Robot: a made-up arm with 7 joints. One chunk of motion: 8 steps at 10 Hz.
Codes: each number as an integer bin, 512 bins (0 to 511) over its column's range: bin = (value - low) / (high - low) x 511, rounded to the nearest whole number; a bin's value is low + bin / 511 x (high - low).
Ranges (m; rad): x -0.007..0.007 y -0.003..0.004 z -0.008..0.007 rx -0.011..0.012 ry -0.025..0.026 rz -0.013..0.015
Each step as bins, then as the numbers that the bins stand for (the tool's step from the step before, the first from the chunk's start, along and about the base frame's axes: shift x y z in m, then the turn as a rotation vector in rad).
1 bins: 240 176 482 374 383 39
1 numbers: -0.00042 -0.00059 0.00615 0.00583 0.01323 -0.01086
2 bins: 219 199 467 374 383 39
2 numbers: -0.00100 -0.00027 0.00571 0.00583 0.01323 -0.01086
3 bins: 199 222 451 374 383 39
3 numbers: -0.00155 0.00004 0.00524 0.00583 0.01323 -0.01086
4 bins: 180 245 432 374 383 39
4 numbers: -0.00207 0.00036 0.00468 0.00583 0.01323 -0.01086
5 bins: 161 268 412 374 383 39
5 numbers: -0.00259 0.00067 0.00409 0.00583 0.01323 -0.01086
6 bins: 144 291 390 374 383 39
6 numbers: -0.00305 0.00099 0.00345 0.00583 0.01323 -0.01086
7 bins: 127 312 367 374 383 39
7 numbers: -0.00352 0.00127 0.00277 0.00583 0.01323 -0.01086
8 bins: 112 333 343 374 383 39
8 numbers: -0.00393 0.00156 0.00207 0.00583 0.01323 -0.01086
